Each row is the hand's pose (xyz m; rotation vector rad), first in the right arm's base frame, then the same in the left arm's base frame.
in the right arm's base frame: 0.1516 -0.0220 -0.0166 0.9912 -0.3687 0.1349
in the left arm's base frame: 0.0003 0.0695 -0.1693 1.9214 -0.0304 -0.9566
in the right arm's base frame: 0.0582 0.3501 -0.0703 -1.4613 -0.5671 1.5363
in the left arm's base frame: 0.1761 0.2516 0.1240 -0.1550 -0.4581 0.8960
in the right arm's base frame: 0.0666 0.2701 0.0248 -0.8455 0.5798 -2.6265
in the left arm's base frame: 0.1488 0.1345 0.0914 1.1830 -2.3611 1.6901
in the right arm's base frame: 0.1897 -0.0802 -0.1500 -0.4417 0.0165 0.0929
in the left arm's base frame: -0.0425 0.1732 -0.2696 0.7509 0.7018 -0.2574
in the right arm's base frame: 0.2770 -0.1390 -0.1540 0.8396 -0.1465 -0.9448
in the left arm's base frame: -0.0224 0.1536 -0.3711 1.4824 0.8766 -1.7876
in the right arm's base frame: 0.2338 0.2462 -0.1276 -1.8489 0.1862 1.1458
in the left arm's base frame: 0.2153 0.2632 -0.0840 -0.3582 0.2845 1.0967
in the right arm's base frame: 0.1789 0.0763 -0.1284 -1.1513 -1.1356 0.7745
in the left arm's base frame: 0.0612 0.2073 -0.1549 -0.1370 -0.4870 0.0122
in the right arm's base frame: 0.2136 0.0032 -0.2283 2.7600 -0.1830 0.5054
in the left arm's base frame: 0.0134 0.2746 -0.2535 -2.2638 0.8382 0.6218
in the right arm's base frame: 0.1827 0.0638 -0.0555 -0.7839 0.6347 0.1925
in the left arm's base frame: 0.0717 0.1345 -0.1464 0.5811 1.1644 0.2994
